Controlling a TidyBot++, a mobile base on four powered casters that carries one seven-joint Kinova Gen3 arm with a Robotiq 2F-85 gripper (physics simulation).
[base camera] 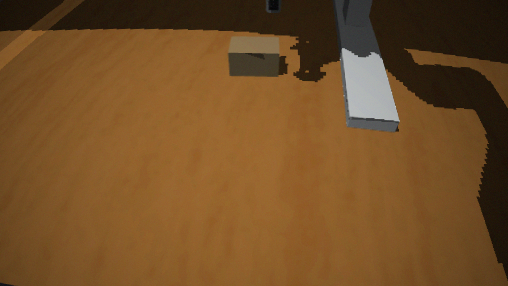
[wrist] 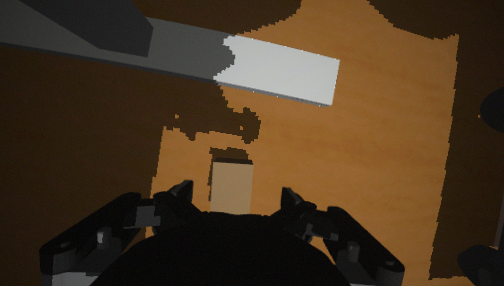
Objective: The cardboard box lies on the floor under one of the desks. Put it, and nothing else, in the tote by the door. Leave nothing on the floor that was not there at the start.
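Frame: origin at the arm's base, x ahead, y left, z up, level; centimetres.
Seen in the pictures: gripper, fingertip midpoint: point(base camera: 273, 0) point(wrist: 237, 193).
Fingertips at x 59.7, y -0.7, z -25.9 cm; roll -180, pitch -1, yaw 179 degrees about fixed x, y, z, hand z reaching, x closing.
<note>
Offsets run from my fingertips to a thing's top centre. "spot": to the spot under its first point.
The cardboard box {dx +0.9, dy +3.2, dz -8.8 cm} point(base camera: 254, 56) point(wrist: 231, 175) is a small tan block standing upright on the wooden floor. It is at the upper middle in the base camera view and at the lower middle in the wrist view, where the black gripper body hides its near end. My gripper point(wrist: 237, 193) is open, with nothing held. In the wrist view the box shows between its two spread fingertips, a little nearer the left one. The fingers appear to be above the box; how high is hard to tell. The tote does not show in either view.
A flat grey-white desk foot {spot: dx -8.4, dy -16.9, dz -11.3 cm} point(base camera: 371, 90) point(wrist: 285, 70) lies right of the box in the base camera view and beyond it in the wrist view. A grey upright {spot: dx +15.4, dy -19.1, dz -7.7 cm} point(base camera: 358, 11) point(wrist: 110, 25) rises from it. Dark rounded shapes point(wrist: 494, 110) show at the wrist view's right edge. Shadows cross the floor.
</note>
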